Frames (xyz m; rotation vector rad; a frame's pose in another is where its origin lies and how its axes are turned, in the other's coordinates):
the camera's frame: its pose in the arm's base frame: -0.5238 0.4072 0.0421 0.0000 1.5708 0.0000
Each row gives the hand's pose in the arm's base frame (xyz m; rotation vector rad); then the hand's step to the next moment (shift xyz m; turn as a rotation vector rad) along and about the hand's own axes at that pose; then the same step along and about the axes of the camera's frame.
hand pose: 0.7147 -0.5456 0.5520 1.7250 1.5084 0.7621
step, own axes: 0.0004 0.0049 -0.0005 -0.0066 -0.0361 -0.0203
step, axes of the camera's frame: -0.0043 0.0001 0.0024 0.0178 -0.0015 -0.0379
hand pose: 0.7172 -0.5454 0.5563 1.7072 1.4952 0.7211
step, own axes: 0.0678 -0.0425 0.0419 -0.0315 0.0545 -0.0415
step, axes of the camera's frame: 0.0626 0.0617 0.0207 -0.0701 -0.0266 -0.0077
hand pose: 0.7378 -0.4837 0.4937 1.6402 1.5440 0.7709
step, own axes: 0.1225 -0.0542 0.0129 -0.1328 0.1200 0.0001
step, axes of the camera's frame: 0.0600 0.1202 -0.0074 -0.1087 -0.1319 0.0533
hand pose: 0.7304 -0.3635 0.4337 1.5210 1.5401 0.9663
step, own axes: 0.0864 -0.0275 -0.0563 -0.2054 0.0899 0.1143
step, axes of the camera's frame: 0.0008 0.0858 -0.0635 -0.0325 -0.2038 0.1440
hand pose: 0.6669 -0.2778 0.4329 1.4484 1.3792 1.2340
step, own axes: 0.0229 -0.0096 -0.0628 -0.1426 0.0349 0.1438
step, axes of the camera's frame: -0.0085 0.0184 -0.0644 0.0190 -0.1328 0.1557
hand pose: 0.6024 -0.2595 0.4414 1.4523 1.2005 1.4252
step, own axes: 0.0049 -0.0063 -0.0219 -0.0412 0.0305 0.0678
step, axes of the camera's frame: 0.0027 0.0044 -0.0227 -0.0117 -0.0414 0.0733
